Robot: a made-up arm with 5 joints.
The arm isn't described. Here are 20 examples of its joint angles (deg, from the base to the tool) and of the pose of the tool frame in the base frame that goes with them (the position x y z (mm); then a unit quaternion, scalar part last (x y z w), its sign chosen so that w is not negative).
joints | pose
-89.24 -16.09 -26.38 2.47 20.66 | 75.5 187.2 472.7 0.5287 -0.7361 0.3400 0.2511
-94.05 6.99 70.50 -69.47 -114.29 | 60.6 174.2 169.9 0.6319 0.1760 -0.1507 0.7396
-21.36 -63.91 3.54 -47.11 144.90 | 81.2 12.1 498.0 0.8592 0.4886 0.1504 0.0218
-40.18 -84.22 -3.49 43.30 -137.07 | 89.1 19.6 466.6 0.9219 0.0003 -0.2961 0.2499
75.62 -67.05 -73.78 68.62 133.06 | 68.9 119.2 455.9 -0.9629 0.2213 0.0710 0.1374
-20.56 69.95 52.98 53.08 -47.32 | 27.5 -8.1 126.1 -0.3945 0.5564 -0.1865 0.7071
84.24 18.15 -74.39 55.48 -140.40 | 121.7 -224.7 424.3 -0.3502 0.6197 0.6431 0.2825
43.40 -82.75 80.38 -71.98 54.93 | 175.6 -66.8 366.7 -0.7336 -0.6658 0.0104 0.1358
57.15 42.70 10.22 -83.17 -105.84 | 234.3 -205.7 223.8 0.3766 -0.7811 -0.4943 0.0617
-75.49 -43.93 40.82 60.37 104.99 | 115.8 167.0 245.6 -0.0651 -0.2742 0.9593 0.0193
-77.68 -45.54 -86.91 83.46 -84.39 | 61.9 -49.4 472.7 0.9285 -0.1234 -0.0290 0.3491
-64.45 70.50 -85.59 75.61 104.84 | 193.4 254.9 210.3 -0.0820 -0.2409 0.9604 0.1137
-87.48 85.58 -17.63 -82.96 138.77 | 83.7 244.2 127.0 0.3259 0.7234 -0.5654 0.2254
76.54 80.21 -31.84 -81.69 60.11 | 161.8 -260.9 186.3 -0.8098 -0.3449 -0.0792 0.4680
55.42 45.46 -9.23 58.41 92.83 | 208.4 -154.7 114.7 0.0387 0.0120 0.2973 0.9539
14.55 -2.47 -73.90 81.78 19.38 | 240.7 -26.7 442.6 -0.1806 -0.6483 0.0132 0.7396
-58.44 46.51 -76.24 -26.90 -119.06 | 209.6 226.1 426.5 0.9579 0.0024 -0.1509 0.2443
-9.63 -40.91 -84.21 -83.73 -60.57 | -86.3 -16.1 375.8 -0.3025 0.4089 -0.3891 0.7680
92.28 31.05 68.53 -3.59 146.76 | 96.9 -52.9 71.9 0.0461 -0.0246 0.4353 0.8987
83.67 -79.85 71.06 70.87 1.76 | 113.1 -126.1 219.3 -0.1593 -0.1812 -0.6538 0.7172
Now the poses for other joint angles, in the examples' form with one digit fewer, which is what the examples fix.
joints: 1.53 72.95 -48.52 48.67 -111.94
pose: 341 6 107 0.123 -0.081 -0.840 0.522
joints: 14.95 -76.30 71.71 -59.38 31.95
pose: 214 -21 374 -0.366 -0.903 0.028 0.223
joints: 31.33 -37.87 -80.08 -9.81 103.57
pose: -19 79 502 0.865 0.384 0.184 0.266
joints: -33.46 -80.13 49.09 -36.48 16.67
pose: 163 66 430 0.167 -0.967 0.078 0.179
